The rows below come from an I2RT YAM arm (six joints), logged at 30 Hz.
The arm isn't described. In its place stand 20 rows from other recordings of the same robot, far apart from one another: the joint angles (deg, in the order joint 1, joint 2, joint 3, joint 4, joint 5, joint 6), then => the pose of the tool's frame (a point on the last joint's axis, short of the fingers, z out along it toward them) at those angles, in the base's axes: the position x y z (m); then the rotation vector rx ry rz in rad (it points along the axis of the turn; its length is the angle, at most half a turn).
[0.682 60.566 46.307 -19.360 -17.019 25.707] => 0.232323 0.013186 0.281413 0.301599 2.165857 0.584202
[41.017 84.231 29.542 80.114 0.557 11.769] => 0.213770 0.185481 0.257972 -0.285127 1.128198 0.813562
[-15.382 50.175 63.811 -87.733 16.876 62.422] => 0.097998 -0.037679 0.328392 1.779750 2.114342 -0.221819
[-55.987 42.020 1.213 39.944 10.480 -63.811] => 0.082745 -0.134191 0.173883 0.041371 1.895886 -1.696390
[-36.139 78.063 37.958 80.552 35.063 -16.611] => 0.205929 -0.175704 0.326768 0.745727 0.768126 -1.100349
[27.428 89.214 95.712 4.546 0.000 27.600] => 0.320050 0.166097 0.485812 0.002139 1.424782 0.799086
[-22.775 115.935 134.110 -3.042 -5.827 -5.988] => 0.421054 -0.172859 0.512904 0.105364 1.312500 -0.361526
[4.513 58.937 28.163 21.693 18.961 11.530] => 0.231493 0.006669 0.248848 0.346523 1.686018 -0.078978
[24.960 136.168 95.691 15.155 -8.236 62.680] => 0.482419 0.230171 0.136214 0.613551 2.104986 1.073953
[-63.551 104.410 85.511 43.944 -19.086 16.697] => 0.203925 -0.383788 0.392173 0.502837 1.062360 -0.534511
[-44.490 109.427 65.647 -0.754 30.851 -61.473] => 0.273089 -0.293861 0.162945 -0.091426 2.760512 -1.373693
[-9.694 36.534 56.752 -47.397 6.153 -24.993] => 0.112082 -0.023017 0.361665 -0.208847 2.066938 -0.484492
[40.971 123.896 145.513 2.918 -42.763 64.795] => 0.334480 0.322476 0.520253 -0.516698 1.464503 1.958701
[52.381 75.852 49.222 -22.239 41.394 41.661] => 0.182001 0.197608 0.237461 0.102591 2.169083 0.036390
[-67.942 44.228 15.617 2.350 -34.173 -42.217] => 0.081405 -0.147652 0.187225 0.071478 2.003120 -0.657192
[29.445 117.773 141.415 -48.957 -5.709 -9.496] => 0.383431 0.220516 0.453513 -0.734889 1.886946 0.321383
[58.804 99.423 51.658 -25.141 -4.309 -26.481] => 0.155440 0.261868 0.128212 -1.954413 2.098313 0.223567
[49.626 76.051 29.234 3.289 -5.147 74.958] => 0.157652 0.190342 0.156746 0.529581 2.588985 1.059508
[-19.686 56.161 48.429 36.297 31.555 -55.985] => 0.196598 -0.090124 0.409162 0.162089 1.268264 -1.449702
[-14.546 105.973 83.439 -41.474 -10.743 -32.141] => 0.378871 -0.091451 0.230883 -0.462595 2.612661 -0.013585
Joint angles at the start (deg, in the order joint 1, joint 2, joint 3, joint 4, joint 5, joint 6):
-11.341 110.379 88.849 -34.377 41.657 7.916
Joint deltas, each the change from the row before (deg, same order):
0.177 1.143 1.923 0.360 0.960 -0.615
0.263 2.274 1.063 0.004 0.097 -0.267
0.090 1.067 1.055 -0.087 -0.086 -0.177
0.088 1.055 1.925 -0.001 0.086 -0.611
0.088 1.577 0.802 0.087 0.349 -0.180
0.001 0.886 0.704 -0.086 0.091 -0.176
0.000 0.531 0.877 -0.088 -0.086 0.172
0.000 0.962 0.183 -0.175 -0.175 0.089
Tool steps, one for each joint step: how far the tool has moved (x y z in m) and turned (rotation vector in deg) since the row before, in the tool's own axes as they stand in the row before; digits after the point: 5 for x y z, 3 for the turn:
-0.00706 0.00255 0.00044 0.727 -1.049 0.042
0.00136 0.00999 0.00809 0.040 0.742 -1.244
-0.00196 0.00371 0.00265 -0.133 0.039 -0.299
-0.00637 0.00212 0.00052 -0.042 -0.688 -0.075
0.00070 0.00630 0.00608 0.346 0.420 -0.701
-0.00060 0.00290 0.00306 0.110 0.185 -0.360
-0.00251 0.00102 0.00076 -0.105 -0.178 0.348
0.00247 0.00430 0.00474 -0.100 0.713 -0.561

